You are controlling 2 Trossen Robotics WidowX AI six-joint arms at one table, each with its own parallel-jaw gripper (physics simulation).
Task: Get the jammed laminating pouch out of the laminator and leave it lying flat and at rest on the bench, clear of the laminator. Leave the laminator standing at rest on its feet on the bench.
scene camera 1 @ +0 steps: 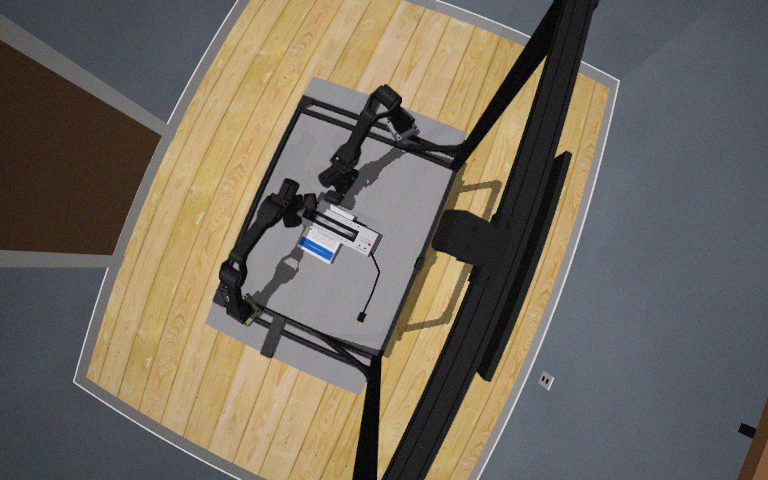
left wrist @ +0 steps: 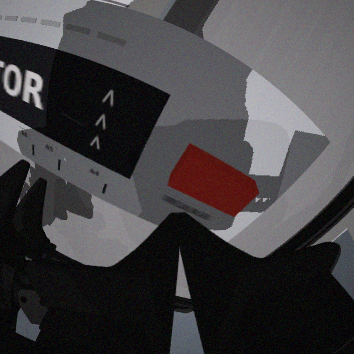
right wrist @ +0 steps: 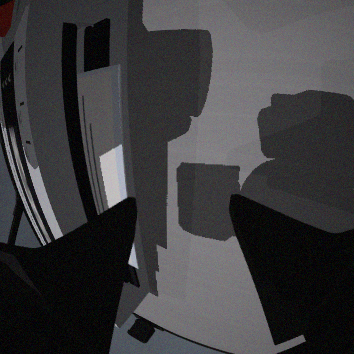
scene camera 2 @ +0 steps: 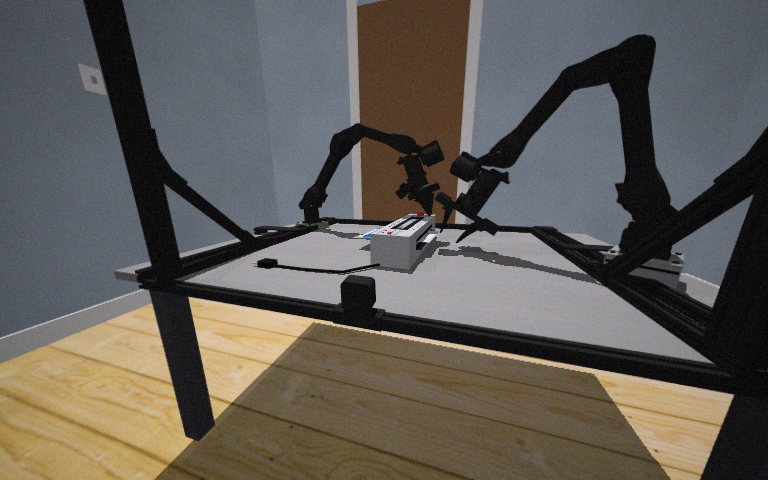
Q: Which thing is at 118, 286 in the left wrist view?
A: The left gripper.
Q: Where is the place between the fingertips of the right gripper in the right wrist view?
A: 183, 203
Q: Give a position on a white laminator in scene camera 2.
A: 395, 245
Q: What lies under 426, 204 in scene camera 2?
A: The left gripper.
